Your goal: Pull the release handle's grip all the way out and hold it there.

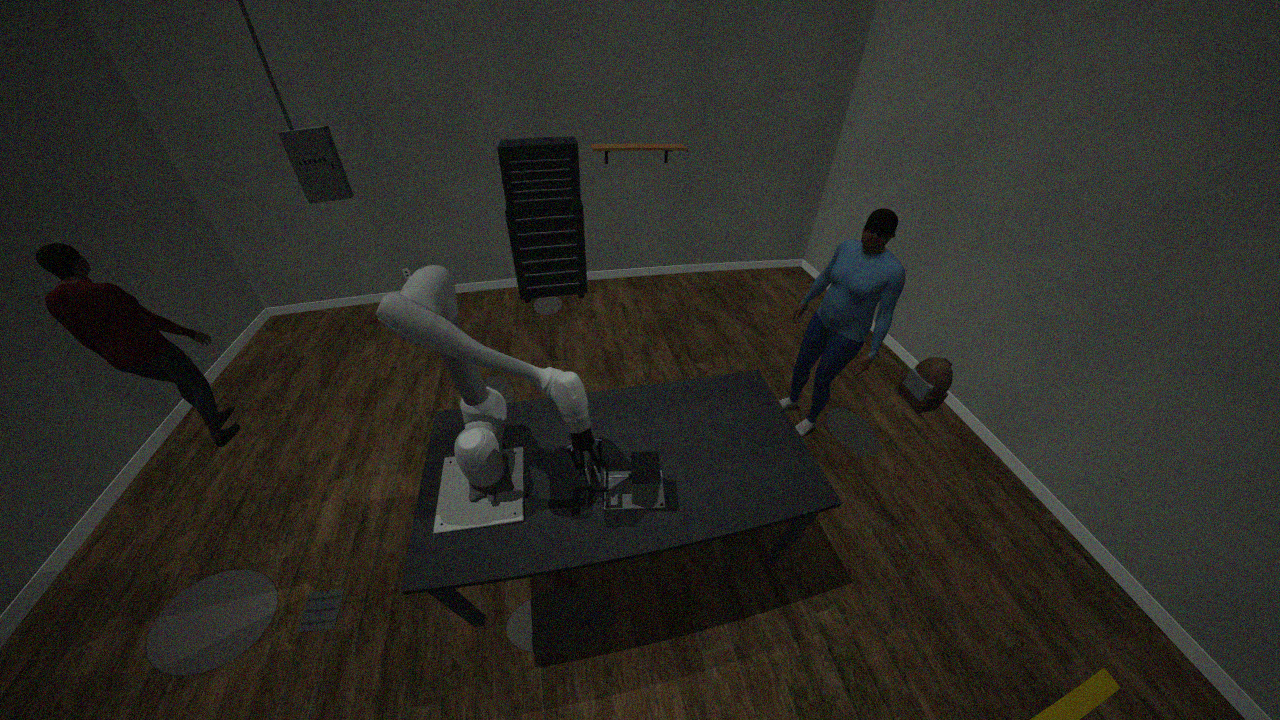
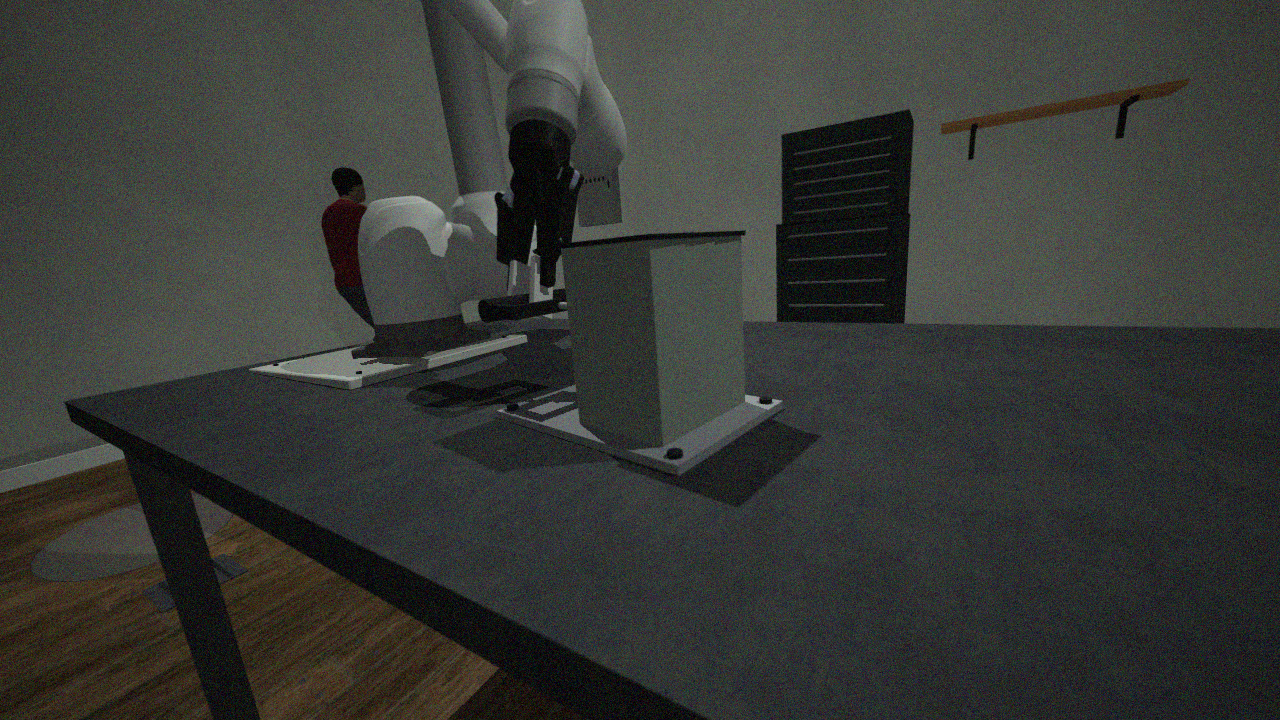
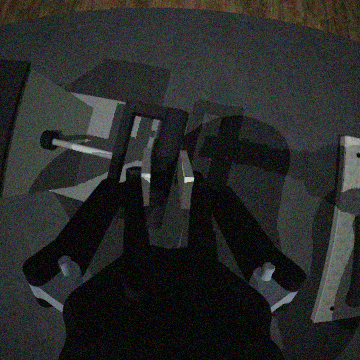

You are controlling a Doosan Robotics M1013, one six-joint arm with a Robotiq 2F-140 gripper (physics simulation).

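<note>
The release handle's dark grip (image 3: 172, 132) (image 2: 505, 309) is the outer bar of a dark rectangular frame. A pale rod (image 3: 82, 147) joins this frame to a black collar (image 3: 48, 140) on the side of the grey-green housing (image 3: 42, 117) (image 2: 657, 340) (image 1: 644, 466). A length of rod shows between collar and frame, so the grip stands out from the housing. My gripper (image 3: 163, 161) (image 2: 531, 275) (image 1: 592, 483) points down and is shut on the grip, one pale pad on each side. The grip's lower part is dark and hard to make out between the fingers.
The housing stands on a light baseplate (image 2: 716, 436) (image 3: 102, 117) bolted to the dark table (image 2: 984, 501) (image 1: 716, 429). The arm's white mounting plate (image 1: 452, 505) (image 2: 308, 369) (image 3: 332, 250) is on the grip's other side. Two people (image 1: 859, 286) (image 1: 102, 322) stand beyond the table.
</note>
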